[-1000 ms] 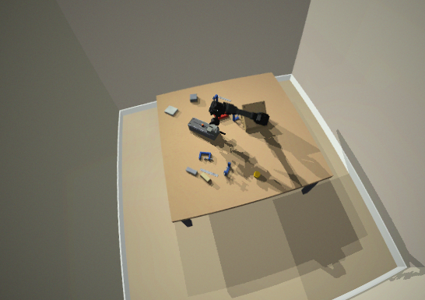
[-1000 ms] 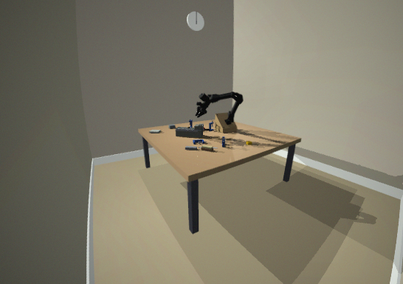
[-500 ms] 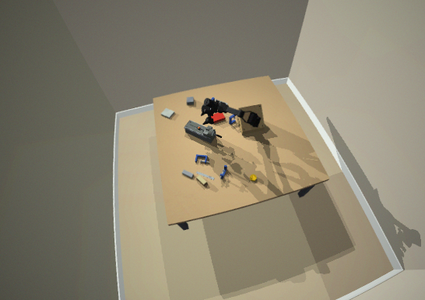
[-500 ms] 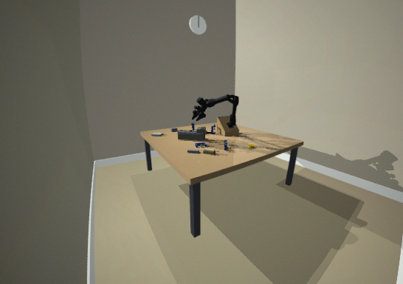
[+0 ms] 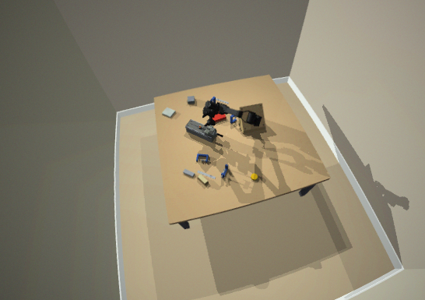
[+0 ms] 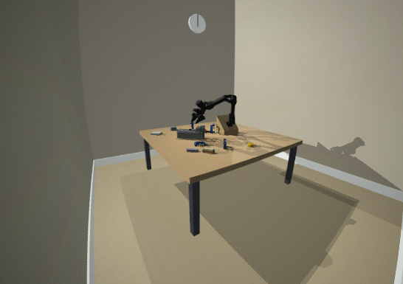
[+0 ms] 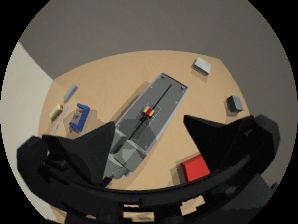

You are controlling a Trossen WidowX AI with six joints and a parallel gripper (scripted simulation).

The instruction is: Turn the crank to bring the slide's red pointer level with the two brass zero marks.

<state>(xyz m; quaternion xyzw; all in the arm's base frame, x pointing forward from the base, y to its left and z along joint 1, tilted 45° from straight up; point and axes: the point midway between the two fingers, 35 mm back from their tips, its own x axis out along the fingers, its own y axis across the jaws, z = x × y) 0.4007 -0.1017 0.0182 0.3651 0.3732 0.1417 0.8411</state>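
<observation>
Right now my gripper tip is 110 mm past the dark crank handle, 110 mm to the right of it and 80 mm above it. From my gripper tip the other things lie so: red pointer (30 mm ahead, 60 mm below); tan block (120 mm ahead, 430 mm to the left, 130 mm below); pale tile (290 mm ahead, 330 mm to the right, 130 mm below).
</observation>
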